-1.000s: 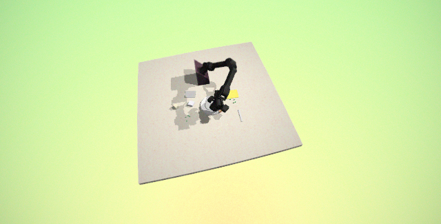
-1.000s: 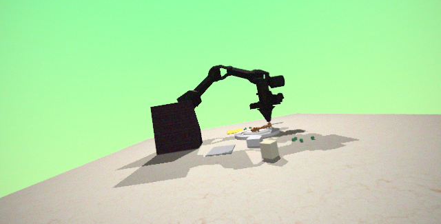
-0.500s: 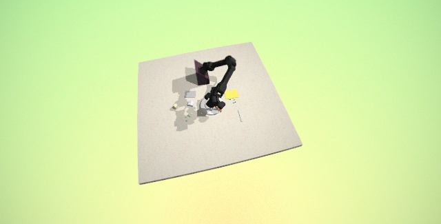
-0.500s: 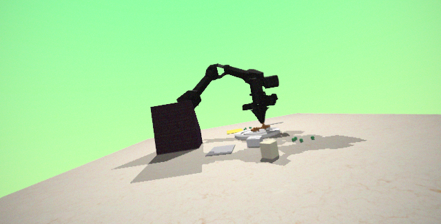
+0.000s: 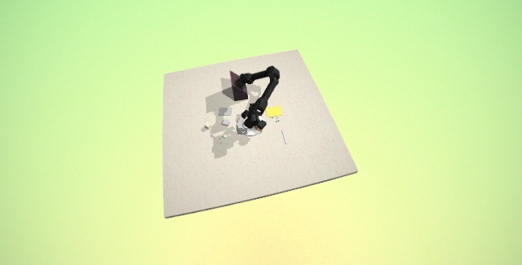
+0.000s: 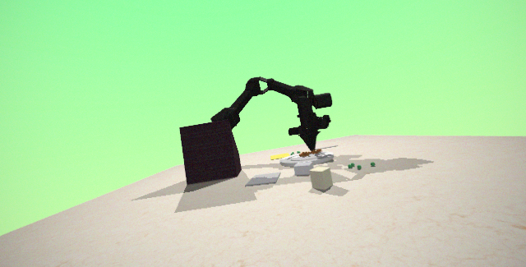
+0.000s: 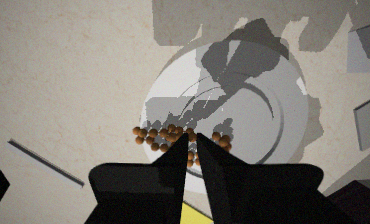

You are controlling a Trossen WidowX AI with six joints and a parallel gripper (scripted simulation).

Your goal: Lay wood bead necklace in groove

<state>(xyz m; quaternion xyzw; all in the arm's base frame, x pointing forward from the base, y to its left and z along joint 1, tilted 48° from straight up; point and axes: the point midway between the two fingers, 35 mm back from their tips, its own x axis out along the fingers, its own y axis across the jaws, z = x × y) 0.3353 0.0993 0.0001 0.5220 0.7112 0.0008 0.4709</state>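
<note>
My gripper tip is now 4 cm past the round white bead board, 2 cm to the left of it and 2 cm above it. Also, from my gripper tip: thin white strip: 11 cm ahead, 20 cm to the left, 3 cm below; yellow card: 12 cm behind, 17 cm to the left, 3 cm below; grey flat plate: 19 cm behind, 20 cm to the right, 3 cm below.
</note>
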